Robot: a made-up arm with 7 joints.
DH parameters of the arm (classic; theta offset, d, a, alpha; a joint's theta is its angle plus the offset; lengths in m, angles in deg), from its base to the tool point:
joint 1: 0 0.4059 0 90
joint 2: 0 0.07 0 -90
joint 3: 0 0.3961 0.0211 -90
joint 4: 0 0.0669 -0.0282 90
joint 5: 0 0.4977 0 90
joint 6: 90 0.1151 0.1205 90
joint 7: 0 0.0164 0 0
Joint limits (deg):
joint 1: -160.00..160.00
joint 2: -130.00..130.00
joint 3: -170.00..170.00
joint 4: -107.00..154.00
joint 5: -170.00..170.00
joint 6: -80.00..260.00
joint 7: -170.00..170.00
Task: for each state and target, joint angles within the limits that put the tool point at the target. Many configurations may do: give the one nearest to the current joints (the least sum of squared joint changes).
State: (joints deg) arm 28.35 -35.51 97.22 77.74 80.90 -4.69 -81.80
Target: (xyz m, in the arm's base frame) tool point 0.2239 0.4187 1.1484
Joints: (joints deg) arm 6.58 -42.92 114.55 49.45 84.67 -7.76 -81.80
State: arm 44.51 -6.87 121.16 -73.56 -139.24 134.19 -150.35
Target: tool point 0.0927 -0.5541 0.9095
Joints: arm 33.21 14.33 107.60 -67.99 -140.27 125.44 -150.35
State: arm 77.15 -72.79 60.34 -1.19 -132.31 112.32 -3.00
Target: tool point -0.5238 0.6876 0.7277
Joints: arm 117.70 -77.80 54.47 11.22 -134.77 92.00 -3.00
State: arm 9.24 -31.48 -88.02 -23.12 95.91 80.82 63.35
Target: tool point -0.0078 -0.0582 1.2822
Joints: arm 8.23 -2.42 -85.75 -15.04 90.08 109.79 63.35
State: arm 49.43 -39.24 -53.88 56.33 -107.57 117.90 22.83
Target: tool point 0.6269 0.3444 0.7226
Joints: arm 49.50 -29.69 -50.22 73.49 -114.20 128.92 22.83
